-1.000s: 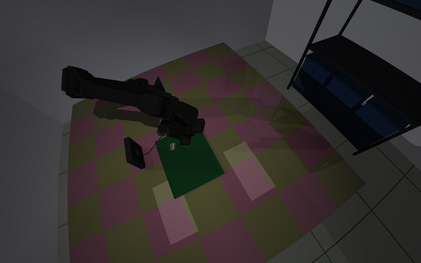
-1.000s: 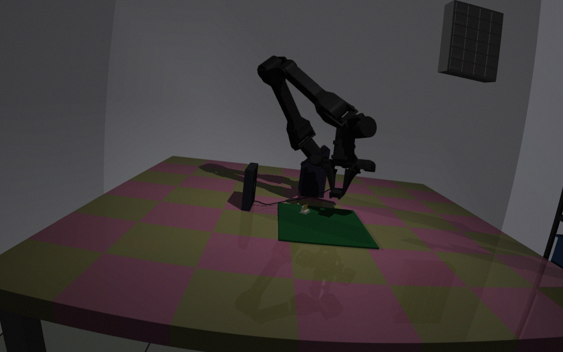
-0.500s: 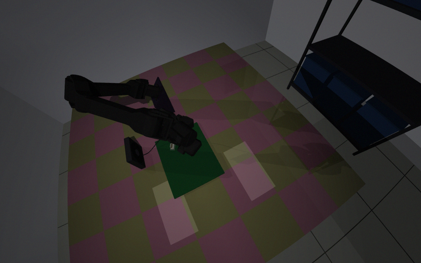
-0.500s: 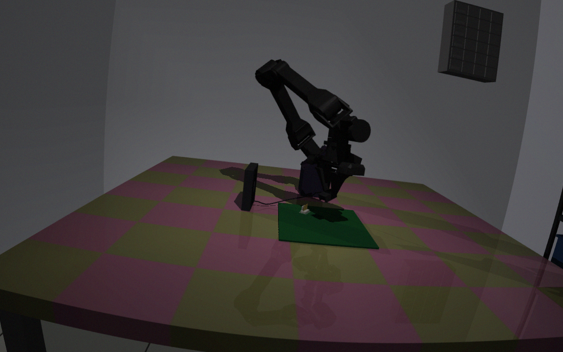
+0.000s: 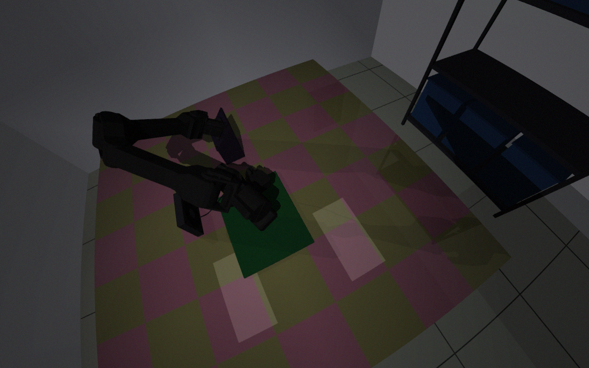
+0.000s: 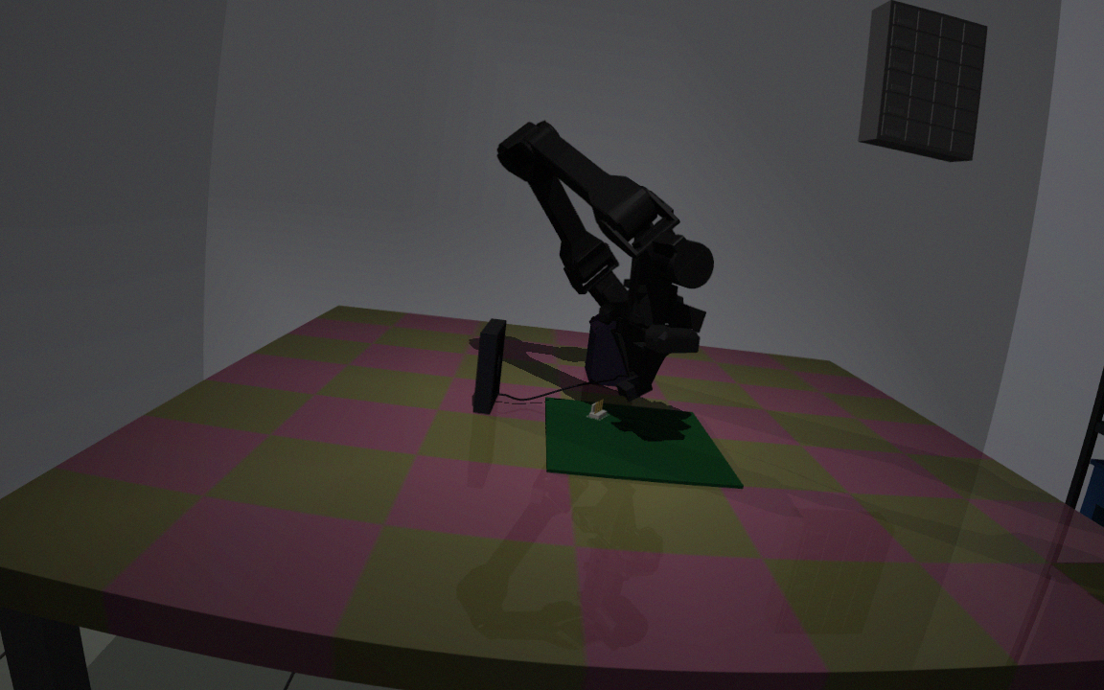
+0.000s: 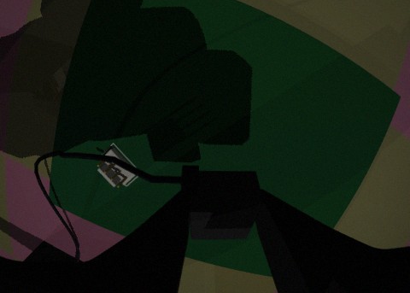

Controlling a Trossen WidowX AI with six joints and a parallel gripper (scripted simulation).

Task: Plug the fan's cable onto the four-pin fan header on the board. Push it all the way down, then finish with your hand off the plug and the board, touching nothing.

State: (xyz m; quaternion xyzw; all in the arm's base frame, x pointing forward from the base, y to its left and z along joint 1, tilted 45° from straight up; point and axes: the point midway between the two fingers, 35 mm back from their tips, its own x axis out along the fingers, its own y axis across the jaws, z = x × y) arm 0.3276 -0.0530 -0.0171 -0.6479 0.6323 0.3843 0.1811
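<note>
My gripper tip is now 9 cm above the green board and 1 cm short of it. From my gripper tip the other things lie so: black cable: 2 cm behind; dark fan plug: 1 cm to the right; fan: 20 cm to the right, 11 cm behind, 2 cm below.
</note>
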